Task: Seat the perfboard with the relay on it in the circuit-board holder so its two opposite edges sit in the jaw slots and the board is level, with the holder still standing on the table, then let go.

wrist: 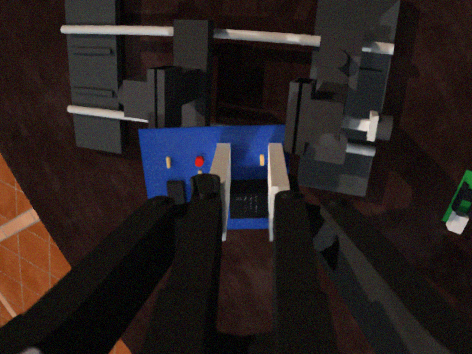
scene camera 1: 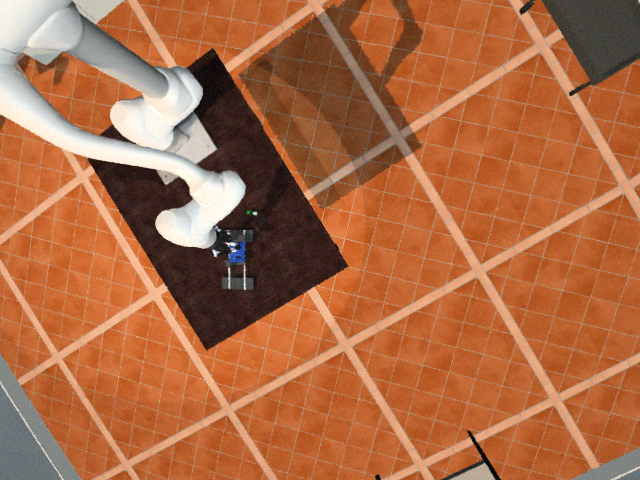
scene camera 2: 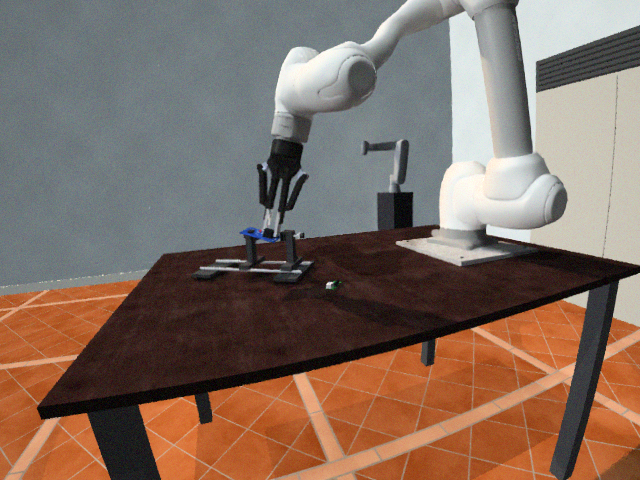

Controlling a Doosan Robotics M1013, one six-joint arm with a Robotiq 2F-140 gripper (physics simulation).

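Frame: origin at the arm's base, x left, y back, z up, level; centimetres.
Where they show: gripper, fingertip midpoint: [wrist: 249,164] [scene camera 1: 234,247] [scene camera 2: 270,235]; arm's base, link origin: [scene camera 1: 166,138] [scene camera 2: 461,242].
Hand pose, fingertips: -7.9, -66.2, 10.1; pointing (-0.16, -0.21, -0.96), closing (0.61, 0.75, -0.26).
Each offset is from my fingertips to the top centre of the thing, as dx, dy, dz. "*": to the spot under its first point. Level surfaces: height alone.
The blue perfboard @[-0.2, -2.1, +2.0] [scene camera 1: 237,253] [scene camera 2: 251,231] [wrist: 180,145] carries a black relay @[+1.6, -1.0, +2.0] [wrist: 248,200]. My gripper [scene camera 2: 271,228] [wrist: 249,164] is shut on the relay, one pale fingertip on each side. The dark circuit-board holder [scene camera 1: 237,283] [scene camera 2: 291,249] [wrist: 95,65] stands on the table. In the wrist view the board lies mostly below the jaws; its right edge is close beside the near end of the right jaw [wrist: 295,115], and its left edge reaches past the slot line of the left jaw [wrist: 156,97]. In scene camera 2 it is at jaw-top height and looks slightly tilted. Contact with the slots cannot be told.
A small green board with a white block [scene camera 1: 251,212] [scene camera 2: 333,285] [wrist: 457,202] lies on the dark table @[dz -11.3] [scene camera 1: 289,258] [scene camera 2: 206,330] beside the holder, towards the arm's base. The holder's two pale rails @[* -15.4, -6.2, -8.9] [wrist: 120,31] join its end feet. The arm's base plate [scene camera 2: 465,253] is on the same table.
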